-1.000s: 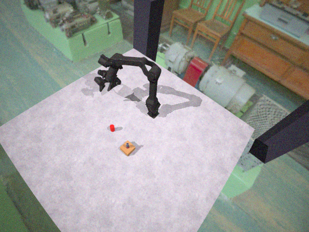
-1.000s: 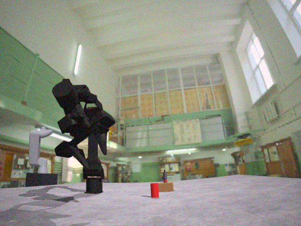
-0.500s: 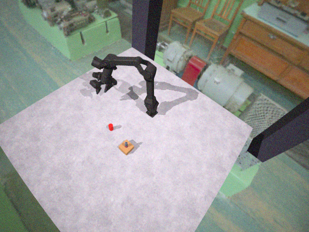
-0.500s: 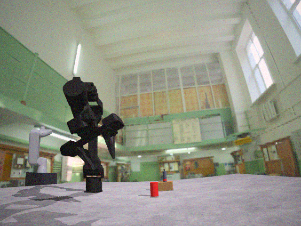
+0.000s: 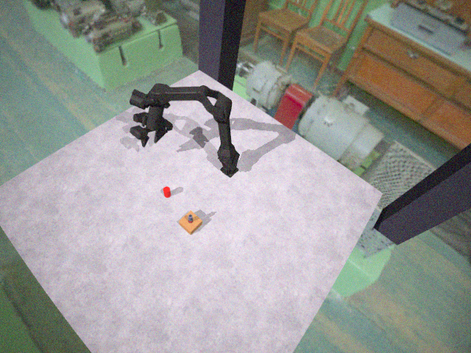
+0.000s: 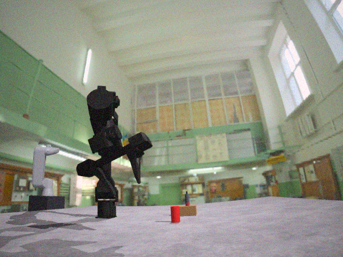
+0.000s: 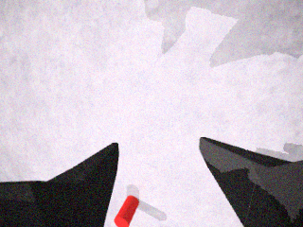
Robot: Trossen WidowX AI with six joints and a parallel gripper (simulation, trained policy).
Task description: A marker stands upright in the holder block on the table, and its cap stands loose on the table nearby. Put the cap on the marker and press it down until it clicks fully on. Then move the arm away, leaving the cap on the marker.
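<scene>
The red cap lies 80 mm ahead of my gripper tip, 190 mm to the left of it and 80 mm below it. Round my gripper tip: holder block (110 mm ahead, 360 mm to the left, 90 mm below).
</scene>
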